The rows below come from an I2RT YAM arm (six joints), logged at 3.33 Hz.
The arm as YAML. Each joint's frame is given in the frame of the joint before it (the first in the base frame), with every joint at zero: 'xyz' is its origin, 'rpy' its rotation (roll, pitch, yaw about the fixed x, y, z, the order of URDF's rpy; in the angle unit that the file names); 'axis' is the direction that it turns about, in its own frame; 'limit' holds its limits. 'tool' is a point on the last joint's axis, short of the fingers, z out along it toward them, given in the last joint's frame.
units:
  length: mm
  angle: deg
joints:
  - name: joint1
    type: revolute
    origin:
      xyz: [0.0, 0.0, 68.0]
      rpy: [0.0, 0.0, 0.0]
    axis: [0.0, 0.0, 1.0]
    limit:
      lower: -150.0
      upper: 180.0
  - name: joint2
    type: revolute
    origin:
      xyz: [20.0, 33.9, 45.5]
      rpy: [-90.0, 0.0, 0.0]
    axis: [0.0, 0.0, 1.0]
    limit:
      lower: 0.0
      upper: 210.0
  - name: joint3
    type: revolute
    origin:
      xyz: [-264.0, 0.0, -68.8]
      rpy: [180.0, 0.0, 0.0]
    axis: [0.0, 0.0, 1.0]
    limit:
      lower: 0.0
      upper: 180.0
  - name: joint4
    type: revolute
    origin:
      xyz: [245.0, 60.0, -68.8]
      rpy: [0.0, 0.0, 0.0]
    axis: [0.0, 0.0, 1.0]
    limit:
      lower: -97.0
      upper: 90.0
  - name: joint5
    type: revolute
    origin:
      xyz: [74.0, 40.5, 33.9]
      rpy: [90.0, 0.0, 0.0]
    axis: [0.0, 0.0, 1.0]
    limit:
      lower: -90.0
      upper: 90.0
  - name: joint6
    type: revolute
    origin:
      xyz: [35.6, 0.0, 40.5]
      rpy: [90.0, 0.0, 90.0]
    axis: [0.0, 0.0, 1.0]
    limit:
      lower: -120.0
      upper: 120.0
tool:
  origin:
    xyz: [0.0, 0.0, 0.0]
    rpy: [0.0, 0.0, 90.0]
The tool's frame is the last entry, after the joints.
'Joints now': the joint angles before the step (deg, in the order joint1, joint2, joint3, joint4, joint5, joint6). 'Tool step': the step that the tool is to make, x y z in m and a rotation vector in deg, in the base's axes. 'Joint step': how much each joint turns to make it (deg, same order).
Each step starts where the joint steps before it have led.
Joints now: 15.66, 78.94, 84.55, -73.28, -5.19, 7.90
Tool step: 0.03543, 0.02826, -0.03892, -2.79, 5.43, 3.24
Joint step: 3.61, 9.37, 0.00, 3.35, 1.09, 0.00
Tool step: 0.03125, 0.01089, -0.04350, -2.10, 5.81, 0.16
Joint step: 0.00, 8.88, 0.01, 2.68, 0.03, -0.17
